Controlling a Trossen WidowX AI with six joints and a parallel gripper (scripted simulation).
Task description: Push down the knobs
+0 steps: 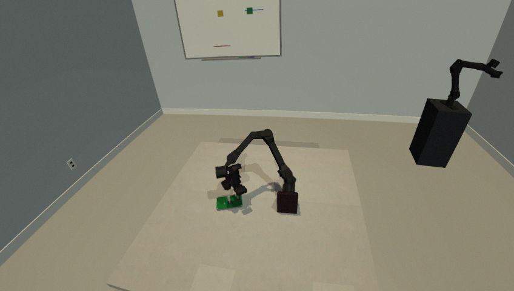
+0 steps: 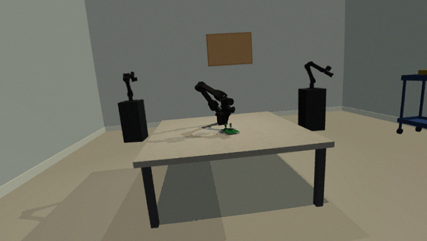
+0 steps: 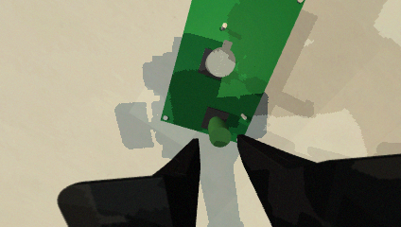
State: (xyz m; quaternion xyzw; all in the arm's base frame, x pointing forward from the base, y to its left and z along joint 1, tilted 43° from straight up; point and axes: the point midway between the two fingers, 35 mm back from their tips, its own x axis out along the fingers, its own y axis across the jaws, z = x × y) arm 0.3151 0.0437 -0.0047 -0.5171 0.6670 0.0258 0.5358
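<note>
Right now my gripper tip is 40 mm to the right of the white knob, 40 mm short of it and 10 mm above it. Round my gripper tip: green knob 30 mm below.
</note>
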